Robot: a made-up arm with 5 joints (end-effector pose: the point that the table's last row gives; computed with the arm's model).
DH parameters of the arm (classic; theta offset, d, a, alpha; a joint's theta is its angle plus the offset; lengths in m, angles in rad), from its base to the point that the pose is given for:
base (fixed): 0 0.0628 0 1.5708
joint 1: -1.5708 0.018 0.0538 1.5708
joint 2: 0 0 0.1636 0
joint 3: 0 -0.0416 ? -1.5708
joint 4: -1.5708 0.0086 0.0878 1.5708
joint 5: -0.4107 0 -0.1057 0
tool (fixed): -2.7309 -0.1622 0 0
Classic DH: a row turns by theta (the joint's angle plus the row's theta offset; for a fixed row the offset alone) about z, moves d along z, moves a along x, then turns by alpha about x.
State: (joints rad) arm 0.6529 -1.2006 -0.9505 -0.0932 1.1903
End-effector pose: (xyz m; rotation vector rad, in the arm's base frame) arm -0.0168 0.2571 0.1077 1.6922 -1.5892 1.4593
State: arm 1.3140 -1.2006 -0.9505 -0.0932 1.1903
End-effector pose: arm -0.0409 0.2571 0.0879 1.2628 -1.8863 2.1621
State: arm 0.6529 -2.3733 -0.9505 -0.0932 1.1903
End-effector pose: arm -0.1338 -0.0033 0.2606 -2.1011 1.3410 -0.6758
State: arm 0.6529 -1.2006 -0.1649 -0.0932 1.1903
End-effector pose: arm 0.0641 0.3336 0.0019 0.8905 -1.2319 1.4789
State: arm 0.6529 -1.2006 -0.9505 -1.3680 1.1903
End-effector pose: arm -0.0764 0.1400 -0.0345 -1.4639 0.3791 -2.6409
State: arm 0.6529 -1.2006 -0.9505 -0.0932 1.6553
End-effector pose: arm -0.0613 0.2397 0.0982 1.3748 -2.0789 1.6619
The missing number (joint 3, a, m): 0.0293
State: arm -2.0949 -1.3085 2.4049 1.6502 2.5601
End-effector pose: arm -0.3163 0.0328 -0.0025 -0.6156 0.2587 -2.5757
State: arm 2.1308 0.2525 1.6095 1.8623 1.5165
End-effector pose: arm 0.1335 -0.1040 0.3927 2.8031 -0.4477 0.7295
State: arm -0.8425 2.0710 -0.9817 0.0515 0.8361
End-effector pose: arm -0.0318 -0.3145 -0.0439 -0.6713 1.1239 1.2024
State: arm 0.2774 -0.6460 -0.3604 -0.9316 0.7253
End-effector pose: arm -0.0130 0.2085 -0.1873 1.0577 0.2750 1.2368
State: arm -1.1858 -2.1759 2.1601 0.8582 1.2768
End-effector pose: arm -0.0446 0.1908 -0.1189 0.2158 0.2760 1.2512
